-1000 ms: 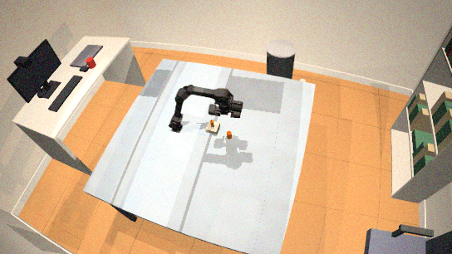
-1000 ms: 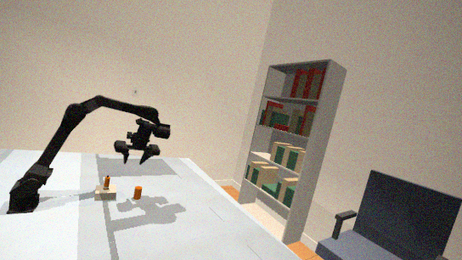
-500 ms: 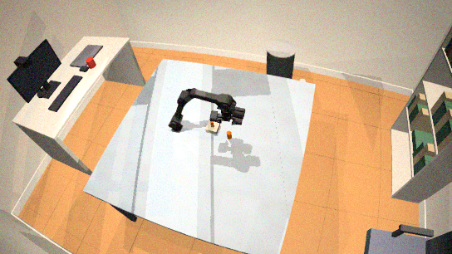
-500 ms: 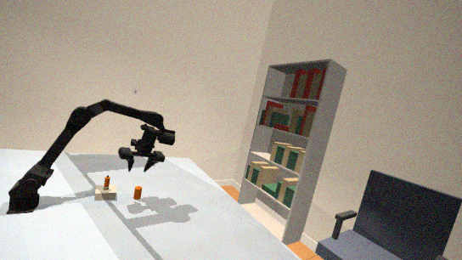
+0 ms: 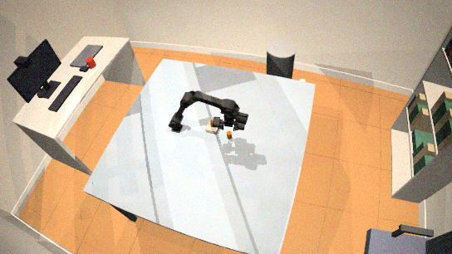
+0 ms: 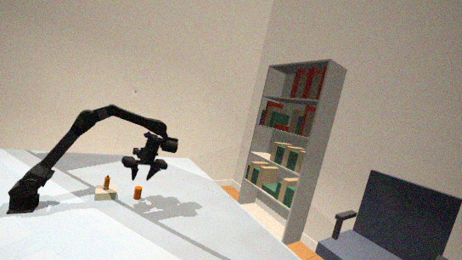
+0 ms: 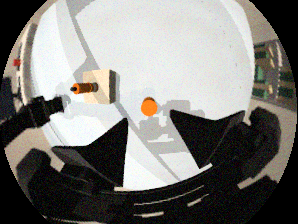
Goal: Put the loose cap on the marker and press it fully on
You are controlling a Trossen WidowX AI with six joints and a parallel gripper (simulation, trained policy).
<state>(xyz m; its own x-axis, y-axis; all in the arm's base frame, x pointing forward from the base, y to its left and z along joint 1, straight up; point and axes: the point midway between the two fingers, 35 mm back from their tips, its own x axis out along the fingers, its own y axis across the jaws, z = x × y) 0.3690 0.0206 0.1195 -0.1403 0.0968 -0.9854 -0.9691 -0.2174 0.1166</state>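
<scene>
My gripper tip is 60 mm above the orange cap. The rest, counted from my gripper tip: orange marker (120 mm behind, 40 mm to the left, 20 mm below); then holder block (120 mm behind, 70 mm below, 40 mm to the left).
</scene>
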